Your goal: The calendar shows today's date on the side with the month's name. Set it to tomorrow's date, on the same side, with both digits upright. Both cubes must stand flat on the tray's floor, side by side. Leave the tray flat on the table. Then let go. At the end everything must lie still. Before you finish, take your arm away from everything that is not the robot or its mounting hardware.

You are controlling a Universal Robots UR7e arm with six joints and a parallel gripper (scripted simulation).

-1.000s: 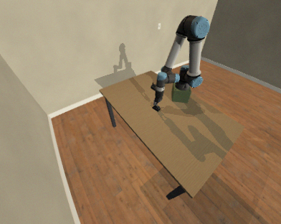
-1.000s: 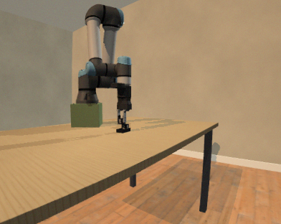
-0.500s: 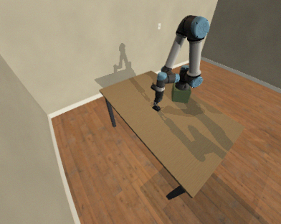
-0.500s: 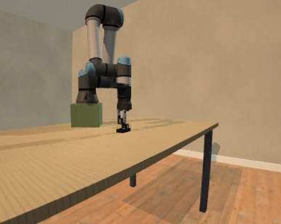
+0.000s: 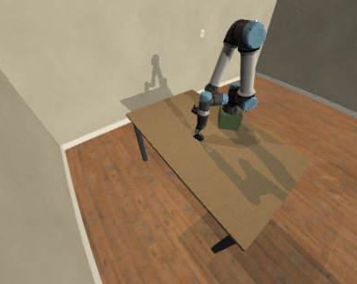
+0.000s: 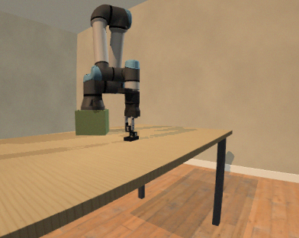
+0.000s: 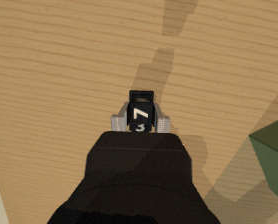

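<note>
The black calendar tray lies 6 cm below my hand and 2 cm to the left of it.
</note>
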